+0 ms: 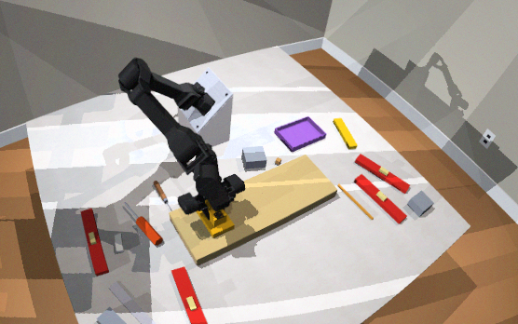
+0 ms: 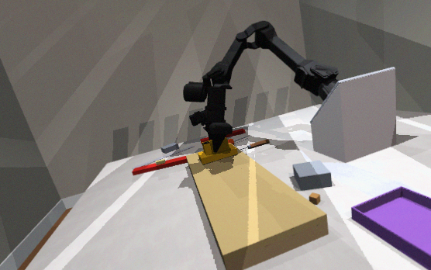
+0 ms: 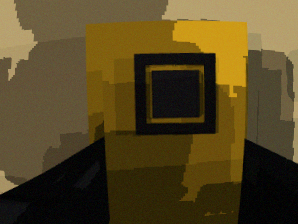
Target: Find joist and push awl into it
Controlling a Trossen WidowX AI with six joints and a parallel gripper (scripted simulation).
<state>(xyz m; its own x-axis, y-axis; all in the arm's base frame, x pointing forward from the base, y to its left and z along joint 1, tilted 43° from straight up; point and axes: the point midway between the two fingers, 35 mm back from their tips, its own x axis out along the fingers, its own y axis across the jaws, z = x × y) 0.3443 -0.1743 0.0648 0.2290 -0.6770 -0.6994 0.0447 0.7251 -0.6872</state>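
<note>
My gripper tip is now 330 mm to the right of the small brown cube, 120 mm past it and 60 mm above it. Round my gripper tip: yellow stud finder (20 mm above, 10 mm ahead); awl (170 mm behind, 90 mm to the right, 60 mm below); orange-handled screwdriver (200 mm to the right, 150 mm behind, 50 mm below).
</note>
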